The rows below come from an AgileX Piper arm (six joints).
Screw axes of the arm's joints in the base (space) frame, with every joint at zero. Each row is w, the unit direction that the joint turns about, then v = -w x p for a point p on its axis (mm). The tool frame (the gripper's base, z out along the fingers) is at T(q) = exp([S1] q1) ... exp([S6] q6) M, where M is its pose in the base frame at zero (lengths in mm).
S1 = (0, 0, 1, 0, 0, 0)
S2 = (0, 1, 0, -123, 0, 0)
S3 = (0, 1, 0, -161.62, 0, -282.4)
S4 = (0.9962, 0, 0.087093, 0, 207.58, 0)
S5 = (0, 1, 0, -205.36, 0, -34.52)
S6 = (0.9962, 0, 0.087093, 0, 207.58, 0)
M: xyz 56.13 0 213.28 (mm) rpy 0 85.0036 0 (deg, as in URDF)
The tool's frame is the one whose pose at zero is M.
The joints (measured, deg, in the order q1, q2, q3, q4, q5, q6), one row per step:
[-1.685, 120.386, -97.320, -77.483, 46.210, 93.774]
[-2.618, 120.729, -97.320, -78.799, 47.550, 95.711]
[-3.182, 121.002, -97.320, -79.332, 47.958, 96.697]
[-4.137, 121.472, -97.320, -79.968, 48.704, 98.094]
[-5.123, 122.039, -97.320, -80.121, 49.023, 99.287]
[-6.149, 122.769, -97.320, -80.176, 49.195, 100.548]
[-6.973, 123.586, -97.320, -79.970, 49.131, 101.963]
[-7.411, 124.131, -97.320, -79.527, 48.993, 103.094]
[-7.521, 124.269, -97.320, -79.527, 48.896, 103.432]
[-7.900, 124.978, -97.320, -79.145, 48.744, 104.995]
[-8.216, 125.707, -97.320, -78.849, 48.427, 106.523]
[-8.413, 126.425, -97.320, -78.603, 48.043, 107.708]
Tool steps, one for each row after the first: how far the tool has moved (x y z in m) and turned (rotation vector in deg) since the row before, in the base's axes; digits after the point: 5 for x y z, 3 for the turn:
[-0.00172, -0.00944, -0.00123, -0.522, -0.746, -2.457]
[-0.00057, -0.00522, -0.00161, -0.067, -0.363, -1.116]
[-0.00126, -0.00880, -0.00306, -0.049, -0.420, -1.921]
[-0.00093, -0.00853, -0.00449, 0.417, -0.297, -1.639]
[-0.00072, -0.00873, -0.00600, 0.589, -0.239, -1.603]
[-0.00014, -0.00683, -0.00709, 0.979, -0.363, -1.340]
[0.00005, -0.00348, -0.00511, 1.047, -0.455, -0.888]
[0.00013, -0.00085, -0.00119, 0.205, -0.158, -0.147]
[0.00041, -0.00304, -0.00644, 1.204, -0.643, -0.978]
[0.00074, -0.00241, -0.00657, 1.163, -0.626, -0.742]
[0.00102, -0.00138, -0.00646, 0.986, -0.370, -0.427]

